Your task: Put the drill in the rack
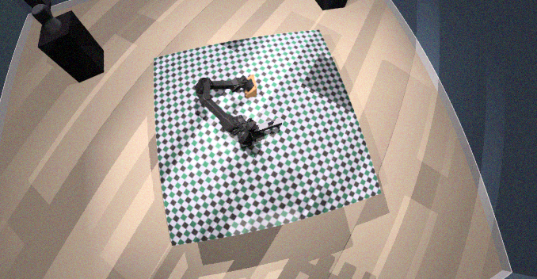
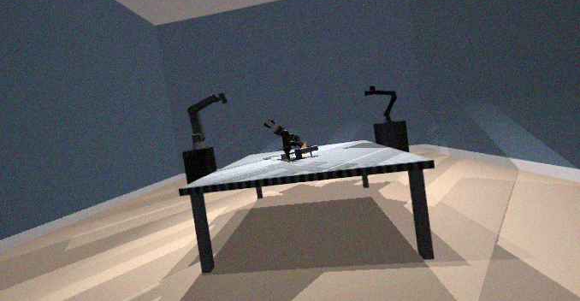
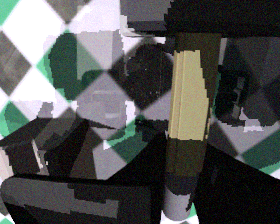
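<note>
Right now the grey block is 8 cm behind my gripper tip, 2 cm to the right of it and 1 cm above it. The rest, counted from my gripper tip: grey fixture (14 cm to the left, 4 cm above).
</note>
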